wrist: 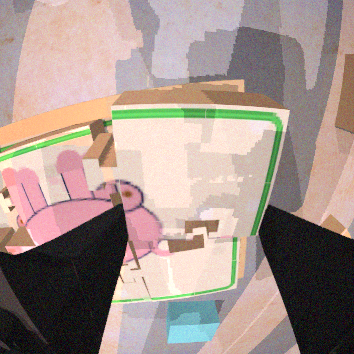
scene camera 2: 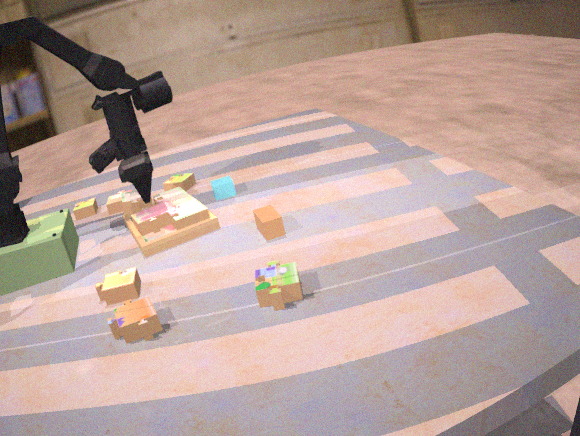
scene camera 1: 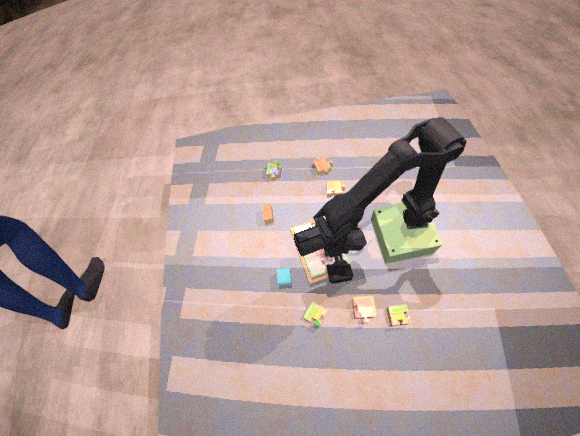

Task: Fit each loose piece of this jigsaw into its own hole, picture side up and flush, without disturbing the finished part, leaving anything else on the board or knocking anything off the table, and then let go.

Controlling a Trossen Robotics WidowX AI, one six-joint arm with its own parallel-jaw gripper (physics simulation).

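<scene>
The wooden jigsaw board carries a partly built picture of a pink animal inside a green border. My gripper is shut on a cream corner piece with a green border line, held picture side up just over the board's corner. Loose pieces lie around on the table: three on one side, and three on the other.
An orange block and a cyan block stand near the board. The arm's green base sits beside it. A person's shoe shows at the left edge, off the table.
</scene>
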